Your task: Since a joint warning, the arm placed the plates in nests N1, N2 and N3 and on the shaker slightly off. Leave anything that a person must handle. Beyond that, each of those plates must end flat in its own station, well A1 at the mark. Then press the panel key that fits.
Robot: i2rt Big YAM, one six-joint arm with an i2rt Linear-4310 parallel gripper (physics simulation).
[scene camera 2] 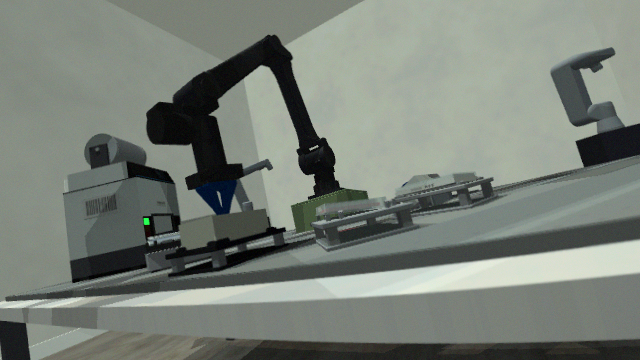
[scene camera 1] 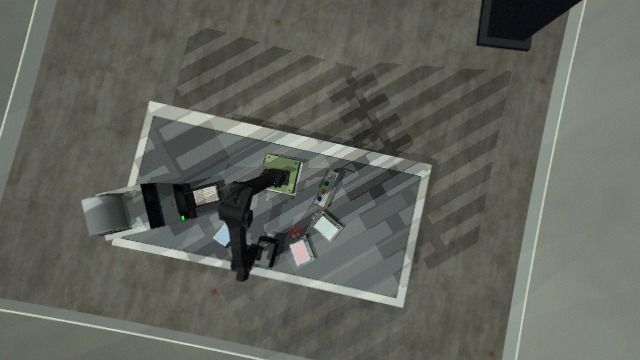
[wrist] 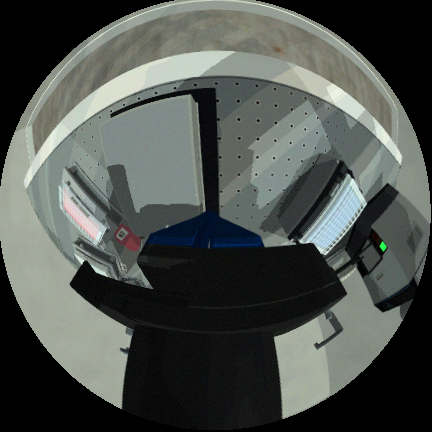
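My gripper (scene camera 2: 218, 206) (wrist: 209, 216) has blue fingers and is shut on nothing. It hangs just above a grey lidded plate (scene camera 2: 223, 226) (wrist: 149, 157) on the black shaker (scene camera 2: 210, 257) (scene camera 1: 271, 261). A pink plate (scene camera 1: 299, 251) (wrist: 80, 215) (scene camera 2: 353, 206) sits in a grey nest to one side, with a small red tag (scene camera 1: 294, 231) (wrist: 125, 235) by it. A pale blue plate (scene camera 1: 222, 235) (wrist: 336, 215) sits in a nest on the other side. A whitish plate (scene camera 1: 327, 226) (scene camera 2: 429, 181) rests on the far nest and looks tilted. The key panel (scene camera 1: 326, 188) has green, yellow and blue keys.
The arm's base stands on a green block (scene camera 1: 291, 176) (scene camera 2: 348, 196). A grey plate reader (scene camera 1: 156, 203) (scene camera 2: 116, 214) (wrist: 386, 257) with a green light stands at the table's end, a well plate (scene camera 1: 206, 195) on its tray. A grey clamp-like stand (scene camera 2: 581, 89) is at the far right.
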